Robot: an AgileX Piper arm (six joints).
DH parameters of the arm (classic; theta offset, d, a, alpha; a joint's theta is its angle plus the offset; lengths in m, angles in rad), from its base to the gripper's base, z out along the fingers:
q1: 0 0.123 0 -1.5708
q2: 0.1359 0 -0.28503 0
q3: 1.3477 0 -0.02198 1.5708
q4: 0 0.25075 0 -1.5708
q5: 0 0 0 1.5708
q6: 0 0.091 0 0
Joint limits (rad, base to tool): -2.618..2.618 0..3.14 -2.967..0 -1.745..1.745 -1.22..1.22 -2.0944..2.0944
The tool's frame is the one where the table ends.
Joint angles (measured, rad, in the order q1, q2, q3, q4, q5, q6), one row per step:
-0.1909 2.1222 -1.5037 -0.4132 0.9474 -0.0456
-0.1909 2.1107 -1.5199 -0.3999 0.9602 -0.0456
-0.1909 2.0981 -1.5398 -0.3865 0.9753 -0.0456
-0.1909 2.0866 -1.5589 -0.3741 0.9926 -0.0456
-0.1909 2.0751 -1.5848 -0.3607 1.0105 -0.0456
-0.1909 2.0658 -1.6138 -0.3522 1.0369 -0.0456
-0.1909 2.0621 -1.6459 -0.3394 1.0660 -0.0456
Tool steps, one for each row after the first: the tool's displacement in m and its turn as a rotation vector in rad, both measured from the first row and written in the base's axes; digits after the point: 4 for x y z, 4 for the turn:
0.0015 0.0004 0.0083 0.0059 -0.0174 -0.0110
0.0032 0.0007 0.0181 0.0113 -0.0373 -0.0224
0.0044 0.0010 0.0272 0.0167 -0.0532 -0.0336
0.0064 0.0013 0.0382 0.0222 -0.0753 -0.0449
0.0079 0.0012 0.0491 0.0239 -0.0896 -0.0565
0.0098 0.0013 0.0583 0.0305 -0.0994 -0.0703

